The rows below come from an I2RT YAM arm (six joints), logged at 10 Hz.
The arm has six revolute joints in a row. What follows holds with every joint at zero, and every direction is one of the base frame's. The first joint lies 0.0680 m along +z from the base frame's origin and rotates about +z. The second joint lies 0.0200 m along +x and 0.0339 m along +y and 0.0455 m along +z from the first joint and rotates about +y. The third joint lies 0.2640 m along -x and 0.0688 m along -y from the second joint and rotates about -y. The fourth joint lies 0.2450 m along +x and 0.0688 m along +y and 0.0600 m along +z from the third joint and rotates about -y. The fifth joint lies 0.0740 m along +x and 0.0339 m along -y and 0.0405 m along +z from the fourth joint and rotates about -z. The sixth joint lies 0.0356 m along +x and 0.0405 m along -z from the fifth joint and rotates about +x. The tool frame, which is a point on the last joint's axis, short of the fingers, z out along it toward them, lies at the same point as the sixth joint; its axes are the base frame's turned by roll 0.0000, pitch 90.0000 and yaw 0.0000 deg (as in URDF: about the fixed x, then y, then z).
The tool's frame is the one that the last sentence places.
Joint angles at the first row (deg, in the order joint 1, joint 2, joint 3, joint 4, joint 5, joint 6):
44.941 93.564 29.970 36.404 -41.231 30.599
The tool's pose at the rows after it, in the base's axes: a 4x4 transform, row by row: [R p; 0 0 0 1], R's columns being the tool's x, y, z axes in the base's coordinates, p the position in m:
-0.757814 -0.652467 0.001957 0.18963; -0.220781 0.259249 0.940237 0.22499; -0.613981 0.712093 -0.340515 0.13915; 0 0 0 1
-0.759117 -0.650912 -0.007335 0.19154; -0.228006 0.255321 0.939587 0.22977; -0.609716 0.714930 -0.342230 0.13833; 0 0 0 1
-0.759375 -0.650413 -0.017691 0.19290; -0.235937 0.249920 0.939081 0.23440; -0.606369 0.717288 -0.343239 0.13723; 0 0 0 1
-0.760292 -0.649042 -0.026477 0.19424; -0.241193 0.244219 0.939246 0.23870; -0.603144 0.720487 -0.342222 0.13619; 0 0 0 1
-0.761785 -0.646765 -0.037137 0.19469; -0.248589 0.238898 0.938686 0.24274; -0.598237 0.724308 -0.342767 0.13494; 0 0 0 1
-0.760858 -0.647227 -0.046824 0.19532; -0.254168 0.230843 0.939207 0.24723; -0.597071 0.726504 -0.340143 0.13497; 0 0 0 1
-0.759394 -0.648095 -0.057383 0.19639; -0.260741 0.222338 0.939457 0.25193; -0.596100 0.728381 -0.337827 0.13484; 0 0 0 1
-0.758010 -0.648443 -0.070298 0.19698; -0.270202 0.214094 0.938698 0.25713; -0.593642 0.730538 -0.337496 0.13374; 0 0 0 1
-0.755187 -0.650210 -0.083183 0.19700; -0.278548 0.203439 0.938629 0.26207; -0.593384 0.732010 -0.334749 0.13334; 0 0 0 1
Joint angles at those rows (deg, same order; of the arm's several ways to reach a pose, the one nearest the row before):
45.294 94.311 31.003 36.354 -41.302 30.678
45.667 95.445 32.111 36.170 -41.441 30.783
46.080 96.545 33.091 36.124 -41.616 30.846
46.442 97.599 33.973 36.303 -41.791 31.068
46.881 98.515 34.717 36.346 -41.968 31.288
47.343 99.280 35.591 36.388 -42.133 31.486
47.754 100.150 36.591 36.343 -42.384 31.583
48.277 101.205 37.605 36.298 -42.625 31.635
48.830 102.042 38.493 36.365 -42.884 31.707

